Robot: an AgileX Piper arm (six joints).
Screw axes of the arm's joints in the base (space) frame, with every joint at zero. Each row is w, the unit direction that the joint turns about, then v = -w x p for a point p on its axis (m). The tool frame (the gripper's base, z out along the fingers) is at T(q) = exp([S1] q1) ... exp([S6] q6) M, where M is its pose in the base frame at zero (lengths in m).
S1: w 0 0 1 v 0.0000 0.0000 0.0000
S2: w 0 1 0 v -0.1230 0.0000 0.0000
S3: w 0 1 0 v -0.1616 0.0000 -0.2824
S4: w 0.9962 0 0.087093 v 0.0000 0.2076 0.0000
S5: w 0 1 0 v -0.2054 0.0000 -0.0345
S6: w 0.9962 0 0.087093 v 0.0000 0.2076 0.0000
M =
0.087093 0 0.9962 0.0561
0 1 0 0.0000
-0.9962 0 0.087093 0.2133
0 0 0 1
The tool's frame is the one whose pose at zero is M.
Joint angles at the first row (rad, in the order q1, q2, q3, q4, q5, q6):
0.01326, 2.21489, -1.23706, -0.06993, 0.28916, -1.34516
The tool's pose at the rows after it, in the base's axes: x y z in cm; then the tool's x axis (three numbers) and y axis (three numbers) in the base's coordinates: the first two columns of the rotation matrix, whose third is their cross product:
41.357 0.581 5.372 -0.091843 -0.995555 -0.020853 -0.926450 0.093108 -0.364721
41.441 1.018 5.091 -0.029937 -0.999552 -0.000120 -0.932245 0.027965 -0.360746
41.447 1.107 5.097 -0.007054 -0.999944 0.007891 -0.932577 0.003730 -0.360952
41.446 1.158 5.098 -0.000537 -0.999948 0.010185 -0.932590 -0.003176 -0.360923
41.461 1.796 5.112 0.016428 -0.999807 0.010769 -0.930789 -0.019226 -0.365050
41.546 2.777 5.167 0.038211 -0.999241 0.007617 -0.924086 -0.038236 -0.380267
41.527 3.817 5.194 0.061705 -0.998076 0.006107 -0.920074 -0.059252 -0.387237
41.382 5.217 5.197 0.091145 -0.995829 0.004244 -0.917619 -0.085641 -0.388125
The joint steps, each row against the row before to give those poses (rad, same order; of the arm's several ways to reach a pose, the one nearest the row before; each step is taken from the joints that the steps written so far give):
0.00539, 0.02812, -0.02562, -0.00001, 0.01580, -0.04829
0.01056, 0.00996, -0.00661, -0.00041, 0.00158, -0.05505
0.00214, 0.00001, -0.00031, 0.00000, -0.00001, -0.02224
0.00128, -0.00001, -0.00001, -0.00083, 0.00003, -0.00492
0.01537, 0.00001, 0.00000, -0.00130, -0.00445, -0.00046
0.02299, 0.00001, 0.00000, 0.00320, -0.01654, -0.00077
0.02476, -0.00002, 0.00000, 0.00075, -0.00758, 0.00099
0.03373, 0.00000, 0.00003, -0.00003, -0.00096, 0.00463

